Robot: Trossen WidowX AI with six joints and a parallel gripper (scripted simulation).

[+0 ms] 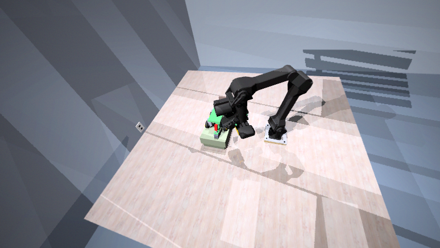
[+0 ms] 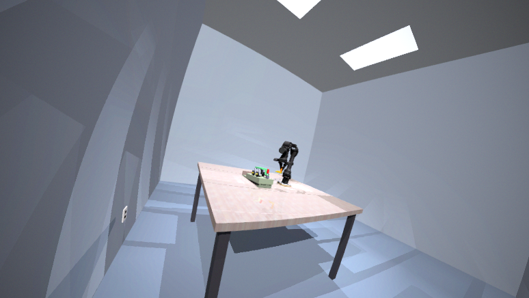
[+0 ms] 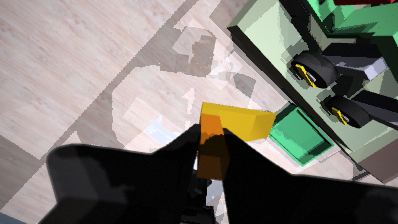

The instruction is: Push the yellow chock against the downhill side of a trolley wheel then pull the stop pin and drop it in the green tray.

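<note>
Right now the yellow chock is 2 cm to the right of my gripper tip, 1 cm below it and 1 cm ahead of it. The rest, counted from my gripper tip: trolley 15 cm ahead, 11 cm to the right, 7 cm below; grey-green ramp 15 cm ahead, 13 cm below, 11 cm to the right; red-headed stop pin 13 cm ahead, 5 cm below, 1 cm to the right.
</note>
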